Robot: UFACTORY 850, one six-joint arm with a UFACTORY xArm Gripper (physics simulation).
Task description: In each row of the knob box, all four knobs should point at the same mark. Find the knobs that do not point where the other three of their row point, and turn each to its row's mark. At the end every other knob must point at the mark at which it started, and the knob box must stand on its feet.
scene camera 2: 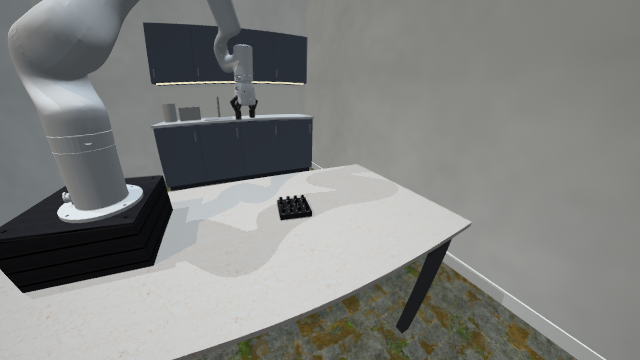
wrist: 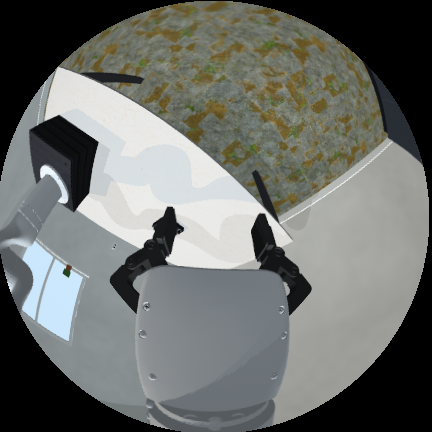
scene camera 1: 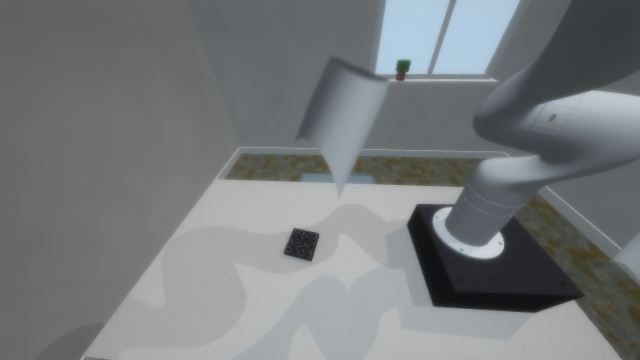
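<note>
The black knob box [scene camera 1: 301, 244] [scene camera 2: 294, 208] sits upright on the pale table, with its rows of small black knobs on top. The knobs are too small in both scene views to tell where each one points. In the wrist view the box is almost wholly hidden behind the left finger; a dark edge of it shows beside that finger. My gripper [scene camera 2: 245, 117] [wrist: 215, 218] is open and empty, high above the table and apart from the box. The gripper's fingers do not show in scene camera 1.
The robot's black base block [scene camera 1: 505, 270] [scene camera 2: 90, 255] [wrist: 82, 155] stands on the table [scene camera 1: 200, 310] [scene camera 2: 350, 260] [wrist: 130, 115] to one side of the box. A grey wall rises beyond the table's far end. A pale arm part [scene camera 1: 345, 110] hangs above the table.
</note>
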